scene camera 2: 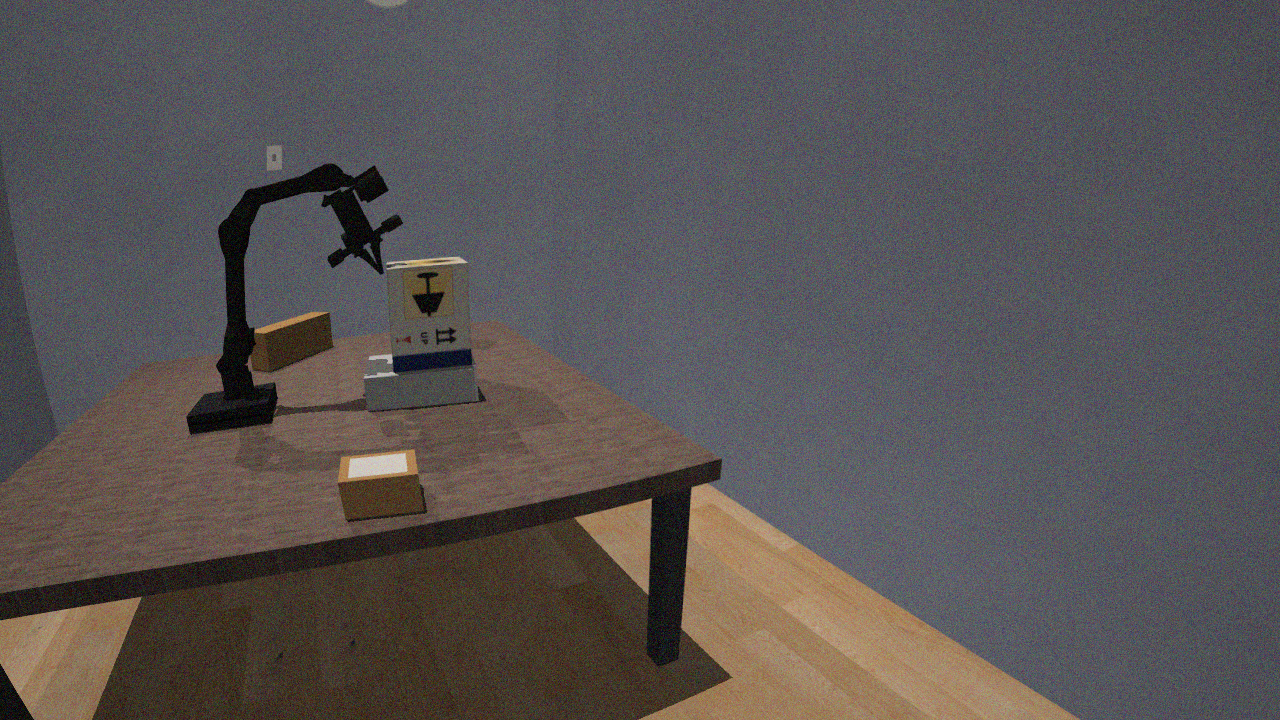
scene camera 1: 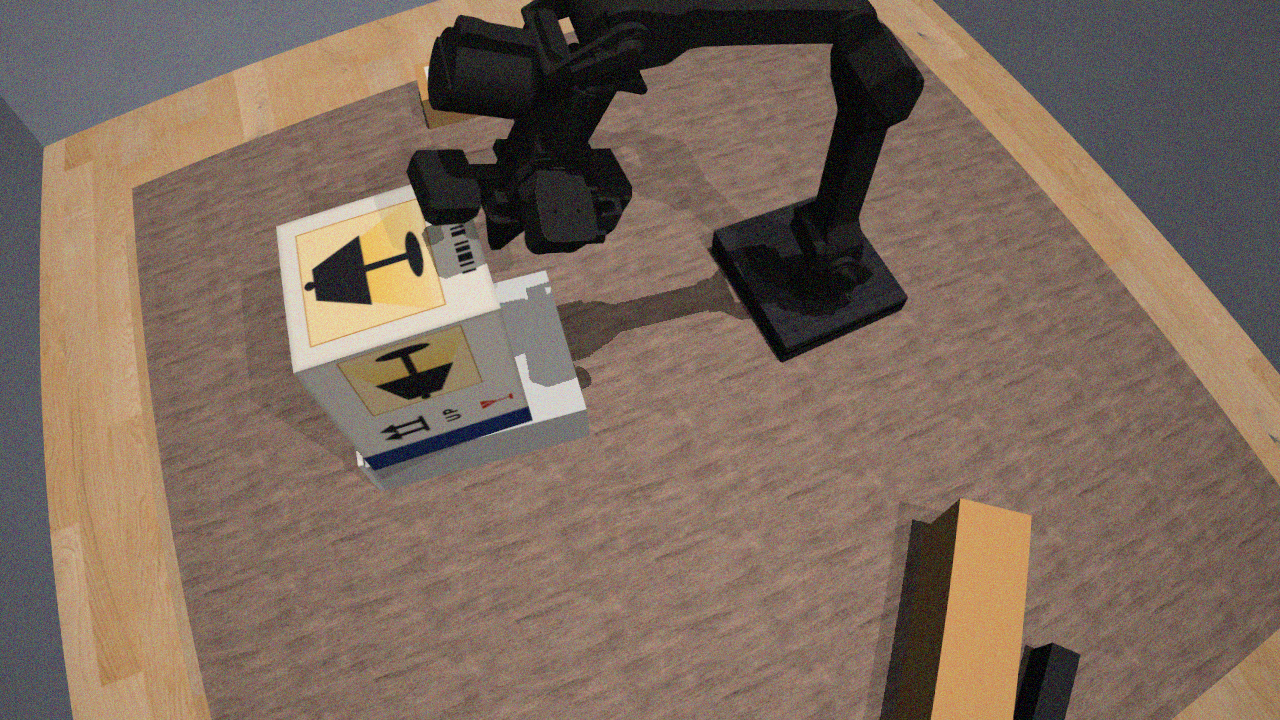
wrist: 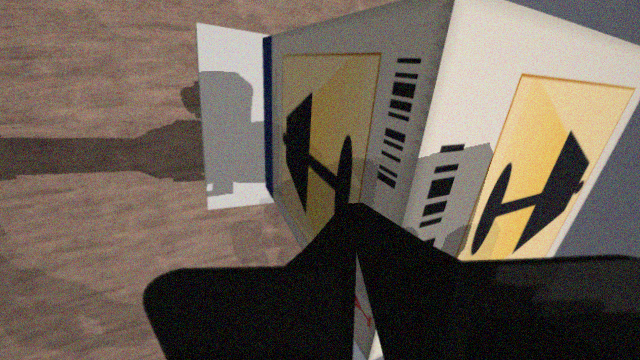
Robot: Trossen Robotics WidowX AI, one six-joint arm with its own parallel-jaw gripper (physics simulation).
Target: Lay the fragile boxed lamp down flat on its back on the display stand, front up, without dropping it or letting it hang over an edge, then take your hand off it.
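Places are measured from the arm's base along level axes (x right, y back, z down), in metres.
Pixels of known places: gripper, fingertip midpoint: [scene camera 2: 382, 274] [scene camera 1: 493, 246] [wrist: 352, 213]; arm's base, origin of the base link: [scene camera 2: 239, 393] [scene camera 1: 820, 286].
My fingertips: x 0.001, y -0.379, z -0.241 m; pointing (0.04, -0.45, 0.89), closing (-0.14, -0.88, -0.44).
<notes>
For each thing: its top centre in the pictures, then the offset to it from my fingertips.
- boxed lamp, middle of its top: [wrist: 525, 202] [scene camera 1: 379, 264] [scene camera 2: 424, 262] dx +0.002, dy -0.100, dz -0.018 m
- small cardboard box, middle of its top: [scene camera 2: 377, 465] [scene camera 1: 455, 72] dx +0.525, dy +0.023, dz +0.218 m
- larger cardboard box, middle of its top: [scene camera 1: 981, 652] [scene camera 2: 290, 321] dx -0.468, dy +0.319, dz +0.168 m
The boxed lamp [scene camera 1: 373, 275] [scene camera 2: 429, 315] [wrist: 329, 125] is a white box with yellow lamp pictures and a blue band. It stands on end on the low white display stand [scene camera 1: 555, 400] [scene camera 2: 419, 389] [wrist: 229, 53]. My gripper [scene camera 1: 439, 215] [scene camera 2: 376, 267] [wrist: 352, 213] is shut and empty. Its fingertips are at the box's upper edge, by the barcode corner, on the side facing the arm. I cannot tell whether they touch the box.
The arm's black base [scene camera 1: 809, 286] stands right of the stand. A small cardboard box [scene camera 2: 380, 485] lies near the table's front edge [scene camera 2: 602, 493]. A larger cardboard box [scene camera 1: 969, 607] [scene camera 2: 305, 336] stands at one side. The small box is mostly hidden behind the arm in scene camera 1.
</notes>
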